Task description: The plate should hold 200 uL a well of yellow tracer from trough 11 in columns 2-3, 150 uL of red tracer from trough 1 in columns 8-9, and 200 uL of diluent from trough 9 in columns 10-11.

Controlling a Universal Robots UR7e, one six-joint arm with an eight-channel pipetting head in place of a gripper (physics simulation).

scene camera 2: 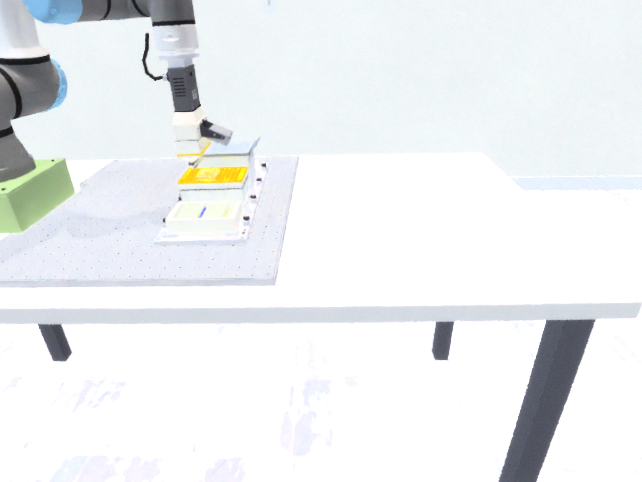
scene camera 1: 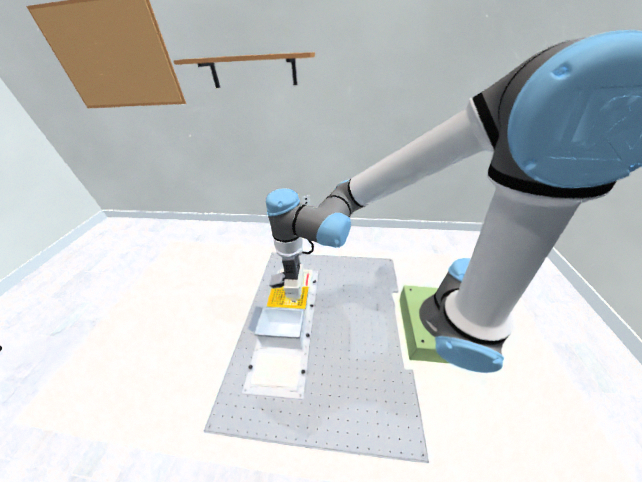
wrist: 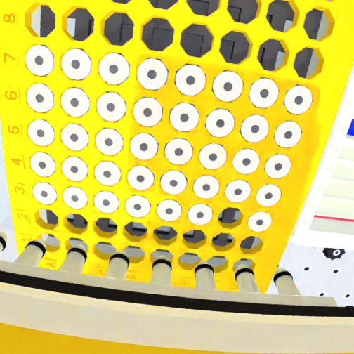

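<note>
My pipetting head hangs over the edge of the yellow tip rack beside column 1. Its nozzles end in black rings and look bare, so I take it as open. White tips fill rack columns 4-7; column 3 has one hole empty. Columns 1, 2 and 8 look empty. The cream trough reservoir stands beside the rack; red tracer, a blue strip and a yellow strip show. A pale flat rectangle may be the plate; wells cannot be made out.
A pale blue-grey box with a raised flap stands between the rack and the pale rectangle. Dark knobs line the white mounting strip. The perforated board carries it all. The green base block stands under the arm.
</note>
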